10 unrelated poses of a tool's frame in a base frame.
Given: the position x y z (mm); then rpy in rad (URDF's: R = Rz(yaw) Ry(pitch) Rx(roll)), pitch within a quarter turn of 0, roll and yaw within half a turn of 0.
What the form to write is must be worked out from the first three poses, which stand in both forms.
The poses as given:
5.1, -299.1, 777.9, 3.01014, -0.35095, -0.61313
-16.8, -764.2, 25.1, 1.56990, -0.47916, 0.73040
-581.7, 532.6, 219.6, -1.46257, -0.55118, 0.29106
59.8, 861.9, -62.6, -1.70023, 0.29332, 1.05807
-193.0, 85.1, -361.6, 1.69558, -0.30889, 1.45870
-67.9, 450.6, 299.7, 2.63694, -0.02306, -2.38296
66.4, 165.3, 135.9, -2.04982, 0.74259, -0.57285
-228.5, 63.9, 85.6, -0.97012, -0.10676, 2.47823
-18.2, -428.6, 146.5, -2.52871, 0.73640, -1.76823
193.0, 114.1, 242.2, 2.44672, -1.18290, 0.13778
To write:
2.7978, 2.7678, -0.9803, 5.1, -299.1, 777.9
2.0500, 1.5700, -0.8408, -16.8, -764.2, 25.1
-2.1246, 1.4786, 1.9187, -581.7, 532.6, 219.6
-1.2751, 1.6947, 2.6665, 59.8, 861.9, -62.6
1.8820, 1.6896, -0.0740, -193.0, 85.1, -361.6
1.6185, 2.6365, 2.3711, -67.9, 450.6, 299.7
-0.7686, 1.9172, 1.3357, 66.4, 165.3, 135.9
-1.7000, 0.9740, -2.1613, -228.5, 63.9, 85.6
-0.5654, 2.2219, 0.5650, -18.2, -428.6, 146.5
2.8857, 1.8656, -0.5953, 193.0, 114.1, 242.2

